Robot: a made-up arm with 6 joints.
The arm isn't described. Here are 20 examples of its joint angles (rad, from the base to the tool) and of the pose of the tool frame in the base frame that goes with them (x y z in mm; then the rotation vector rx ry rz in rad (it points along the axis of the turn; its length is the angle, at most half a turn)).
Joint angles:
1: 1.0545 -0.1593 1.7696 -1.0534 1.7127 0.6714
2: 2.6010 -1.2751 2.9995 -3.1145 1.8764 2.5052
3: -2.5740 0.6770 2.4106 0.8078 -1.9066 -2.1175
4: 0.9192 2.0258 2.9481 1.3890 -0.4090 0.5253
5: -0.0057 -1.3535 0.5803 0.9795 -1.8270 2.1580
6: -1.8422 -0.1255 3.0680 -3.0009 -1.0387 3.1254
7: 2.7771 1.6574 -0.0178 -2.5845 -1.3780 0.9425
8: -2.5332 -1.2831 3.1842 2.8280 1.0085 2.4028
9: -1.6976 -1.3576 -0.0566 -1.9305 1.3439 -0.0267
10: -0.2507 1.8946 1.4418 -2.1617 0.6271 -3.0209
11: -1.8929 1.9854 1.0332 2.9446 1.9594 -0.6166
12: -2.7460 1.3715 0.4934 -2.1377 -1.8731 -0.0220
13: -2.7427 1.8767 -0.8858 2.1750 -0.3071 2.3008
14: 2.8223 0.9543 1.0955 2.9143 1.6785 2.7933
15: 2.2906 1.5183 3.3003 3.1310 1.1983 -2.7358
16: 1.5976 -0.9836 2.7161 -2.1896 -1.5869 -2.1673
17: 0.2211 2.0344 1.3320 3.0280 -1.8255 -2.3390
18: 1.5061 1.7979 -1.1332 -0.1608 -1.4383 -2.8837
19: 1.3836 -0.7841 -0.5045 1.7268 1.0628 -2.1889
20: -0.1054 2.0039 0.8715 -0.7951 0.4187 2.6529
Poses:
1: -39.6 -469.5 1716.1 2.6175 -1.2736 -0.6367
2: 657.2 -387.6 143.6 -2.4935 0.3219 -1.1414
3: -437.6 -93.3 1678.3 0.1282 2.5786 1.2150
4: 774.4 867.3 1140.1 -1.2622 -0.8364 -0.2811
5: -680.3 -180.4 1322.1 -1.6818 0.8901 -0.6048
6: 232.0 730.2 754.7 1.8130 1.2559 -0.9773
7: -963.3 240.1 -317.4 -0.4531 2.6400 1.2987
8: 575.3 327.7 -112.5 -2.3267 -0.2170 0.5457
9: -174.0 289.3 1469.0 0.3900 -2.9446 -0.3102
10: 1501.7 -500.0 21.8 -1.0006 1.1405 -0.2306
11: -283.4 -980.4 -256.9 0.3343 0.4559 0.9802
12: -1185.8 -695.4 314.3 1.5499 -1.6596 -0.0050
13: 88.3 99.1 -146.2 -1.3104 0.0465 0.9174
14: -1307.4 378.1 917.3 -1.8951 0.8676 1.9564
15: -419.6 475.2 1416.4 0.4435 -0.7272 2.0726
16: -164.8 -824.0 252.6 -0.7176 0.0356 2.7275
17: 1409.8 291.1 125.2 -0.5576 -1.0694 -0.3621
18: -39.9 -52.8 342.7 -1.0940 -0.8544 -1.6858
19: -94.4 565.4 1314.8 0.1400 0.3602 2.4030
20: 1265.7 -200.9 -468.9 -1.8278 0.9258 0.5380
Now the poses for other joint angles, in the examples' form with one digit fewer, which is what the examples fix.
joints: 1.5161 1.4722 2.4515 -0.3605 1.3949 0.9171
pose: 128 877 1466 1.270 -1.361 -0.086
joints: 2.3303 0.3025 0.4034 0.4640 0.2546 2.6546
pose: -897 907 1405 -0.960 -2.662 -0.162
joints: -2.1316 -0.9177 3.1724 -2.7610 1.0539 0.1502
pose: 388 758 236 -0.266 -0.304 1.310
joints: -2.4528 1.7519 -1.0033 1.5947 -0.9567 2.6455
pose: -95 165 -17 -0.769 -0.477 1.678
